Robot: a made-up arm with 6 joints. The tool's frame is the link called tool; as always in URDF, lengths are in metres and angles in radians. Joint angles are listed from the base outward.
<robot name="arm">
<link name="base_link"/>
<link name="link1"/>
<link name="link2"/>
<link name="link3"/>
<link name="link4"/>
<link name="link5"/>
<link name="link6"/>
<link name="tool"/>
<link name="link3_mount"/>
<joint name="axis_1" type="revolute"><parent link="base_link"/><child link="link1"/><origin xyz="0 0 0.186" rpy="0 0 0"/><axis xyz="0 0 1"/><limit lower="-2.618" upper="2.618"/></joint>
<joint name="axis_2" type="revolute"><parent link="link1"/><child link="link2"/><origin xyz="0 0 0" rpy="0 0 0"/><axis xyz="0.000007 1 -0.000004"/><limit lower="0" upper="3.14"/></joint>
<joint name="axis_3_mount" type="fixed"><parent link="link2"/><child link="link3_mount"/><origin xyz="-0.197 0 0.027" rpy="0 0 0"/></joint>
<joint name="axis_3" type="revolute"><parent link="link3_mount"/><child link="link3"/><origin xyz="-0.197 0 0.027" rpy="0 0 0"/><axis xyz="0.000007 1 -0.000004"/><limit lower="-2.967" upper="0"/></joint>
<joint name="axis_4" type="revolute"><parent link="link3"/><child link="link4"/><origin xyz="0.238 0 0.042" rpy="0 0 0"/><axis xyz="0.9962 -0.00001 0.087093"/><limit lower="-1.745" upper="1.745"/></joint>
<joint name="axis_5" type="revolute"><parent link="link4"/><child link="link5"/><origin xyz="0 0 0" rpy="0 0 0"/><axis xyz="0.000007 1 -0.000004"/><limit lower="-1.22" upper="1.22"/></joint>
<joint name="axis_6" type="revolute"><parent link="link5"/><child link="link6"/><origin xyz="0.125 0 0.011" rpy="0 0 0"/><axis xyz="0.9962 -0.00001 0.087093"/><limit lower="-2.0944" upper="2.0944"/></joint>
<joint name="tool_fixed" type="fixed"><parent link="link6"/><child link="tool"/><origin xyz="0 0 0" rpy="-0.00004 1.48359 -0.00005"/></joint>
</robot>
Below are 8 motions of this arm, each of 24 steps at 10 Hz.
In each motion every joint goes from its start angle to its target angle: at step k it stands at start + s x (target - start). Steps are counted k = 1, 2, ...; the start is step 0. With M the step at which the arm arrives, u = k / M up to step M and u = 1 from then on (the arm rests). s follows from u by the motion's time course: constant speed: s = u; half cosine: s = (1 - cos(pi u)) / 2; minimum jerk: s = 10 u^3 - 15 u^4 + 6 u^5.
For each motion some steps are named. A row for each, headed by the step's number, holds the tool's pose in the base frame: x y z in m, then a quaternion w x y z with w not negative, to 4 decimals.
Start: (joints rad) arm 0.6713 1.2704 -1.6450 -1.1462 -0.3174 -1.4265
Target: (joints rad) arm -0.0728 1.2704 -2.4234 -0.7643 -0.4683 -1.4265
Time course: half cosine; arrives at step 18
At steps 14, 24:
14: 0.0255 0.0400 0.9251 0.4679 -0.1162 -0.1197 -0.8679
24: -0.0063 0.0398 0.9321 0.4434 -0.0731 -0.1406 -0.8822

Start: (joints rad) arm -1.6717 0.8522 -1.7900 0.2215 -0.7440 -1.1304
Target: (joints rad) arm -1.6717 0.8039 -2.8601 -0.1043 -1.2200 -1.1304
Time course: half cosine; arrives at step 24
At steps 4, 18, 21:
4: -0.0007 0.1665 0.8604 0.2459 0.0157 -0.1612 -0.9557
18: 0.0541 0.4696 0.7228 0.0941 -0.1977 -0.6744 -0.7052
21: 0.0608 0.4937 0.6847 0.0666 -0.2180 -0.7292 -0.6452

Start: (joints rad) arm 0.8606 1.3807 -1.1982 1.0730 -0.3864 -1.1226
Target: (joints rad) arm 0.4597 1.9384 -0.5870 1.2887 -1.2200 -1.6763
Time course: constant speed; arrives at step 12
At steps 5, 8, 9, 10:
5: 0.3411 0.1832 0.4392 0.6223 -0.1814 0.7486 -0.1393
8: 0.3594 0.1275 0.3586 0.5096 -0.1980 0.7723 -0.3235
9: 0.3595 0.1068 0.3355 0.4633 -0.2073 0.7729 -0.3809
10: 0.3570 0.0858 0.3146 0.4130 -0.2185 0.7695 -0.4353

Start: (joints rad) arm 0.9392 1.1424 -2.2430 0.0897 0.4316 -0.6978
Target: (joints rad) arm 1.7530 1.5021 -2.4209 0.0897 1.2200 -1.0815
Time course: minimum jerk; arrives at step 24
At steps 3, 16, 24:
3: 0.0257 0.0444 0.8833 0.9016 -0.2977 0.2715 0.1577
16: -0.0123 0.2246 0.8014 0.6609 -0.6858 0.1844 0.2428
24: -0.0575 0.2539 0.7711 0.5779 -0.7708 0.1047 0.2466

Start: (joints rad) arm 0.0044 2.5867 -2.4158 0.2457 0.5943 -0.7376
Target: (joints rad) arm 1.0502 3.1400 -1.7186 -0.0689 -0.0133 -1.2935
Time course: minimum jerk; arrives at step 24
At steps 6, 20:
6: 0.6984 0.0925 0.2128 0.4050 -0.3433 0.8458 -0.0524
20: 0.2731 0.4378 -0.2059 0.1342 -0.9131 0.3845 -0.0218

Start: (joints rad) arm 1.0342 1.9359 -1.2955 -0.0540 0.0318 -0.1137
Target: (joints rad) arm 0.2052 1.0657 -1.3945 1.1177 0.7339 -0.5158
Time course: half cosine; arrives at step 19
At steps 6, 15, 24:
6: 0.3026 0.3495 0.4443 0.4497 -0.3632 0.7852 0.2222
15: 0.1930 0.1254 0.6537 0.5443 -0.1387 0.7196 0.4083
24: 0.1495 0.1083 0.6776 0.5713 -0.1386 0.6818 0.4354

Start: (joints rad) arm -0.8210 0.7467 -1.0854 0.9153 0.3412 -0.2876
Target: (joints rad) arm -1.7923 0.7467 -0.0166 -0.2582 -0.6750 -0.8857
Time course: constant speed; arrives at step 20
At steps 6, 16, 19, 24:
6: 0.0507 -0.0974 0.5489 0.6435 0.3806 0.5639 -0.3509
16: -0.0014 -0.1006 0.4177 0.2701 0.2694 0.6373 -0.6696
19: -0.0001 -0.0852 0.3802 0.1746 0.2084 0.6663 -0.6943
24: 0.0027 -0.0792 0.3678 0.1478 0.1873 0.6761 -0.6971

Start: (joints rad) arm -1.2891 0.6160 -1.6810 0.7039 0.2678 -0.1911
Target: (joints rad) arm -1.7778 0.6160 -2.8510 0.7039 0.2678 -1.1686
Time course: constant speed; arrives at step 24
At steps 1, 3, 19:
1: -0.0195 0.1560 0.7935 0.8794 0.1661 0.2435 -0.3739
3: -0.0204 0.1892 0.8051 0.8642 0.1248 0.2171 -0.4364
19: 0.0699 0.4578 0.7759 0.5401 -0.1613 -0.0599 -0.8239

